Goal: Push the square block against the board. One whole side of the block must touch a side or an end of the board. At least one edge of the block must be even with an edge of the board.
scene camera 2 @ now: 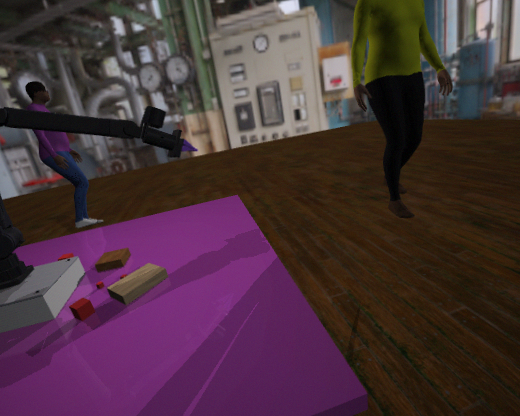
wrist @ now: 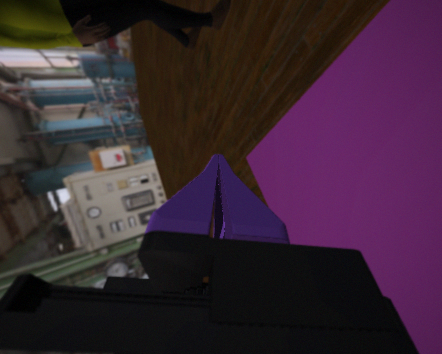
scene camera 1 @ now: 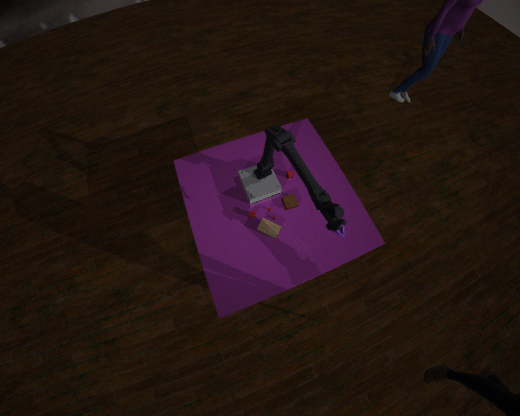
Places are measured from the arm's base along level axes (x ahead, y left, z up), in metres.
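Pixels of known places: gripper, between the fingertips: (scene camera 2: 197,150) (wrist: 217,161) (scene camera 1: 343,235); arm's base, origin of its link: (scene camera 2: 14,279) (scene camera 1: 262,172).
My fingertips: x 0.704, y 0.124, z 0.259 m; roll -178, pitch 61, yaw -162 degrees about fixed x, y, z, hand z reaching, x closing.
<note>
For each thing: its top centre in the pictures, then the offset to it from my fingertips.
- square block, centre of its top: (scene camera 2: 112,255) (scene camera 1: 290,200) dy -0.045, dx -0.414, dz -0.305 m
- board, centre of its top: (scene camera 2: 136,277) (scene camera 1: 269,227) dy -0.288, dx -0.308, dz -0.305 m
The square block (scene camera 1: 290,201) (scene camera 2: 113,259), brown wood, lies flat on the purple table, apart from the board. The board (scene camera 1: 269,228) (scene camera 2: 138,283), pale wood and oblong, lies flat nearby, with a gap between the two. My gripper (scene camera 1: 342,231) (scene camera 2: 195,149) (wrist: 217,161) has purple fingers and is shut with nothing between them. It is high above the table, stretched out well away from both pieces, toward a corner of the table. The block and the board do not show in the wrist view.
The arm's grey base (scene camera 1: 260,185) (scene camera 2: 42,290) stands near the block. A red cube (scene camera 1: 252,214) (scene camera 2: 82,309) lies between base and board, another red cube (scene camera 1: 290,174) beside the base. Two tiny red cubes (scene camera 1: 274,217) (scene camera 2: 100,285) lie near the board. People stand beyond the table.
</note>
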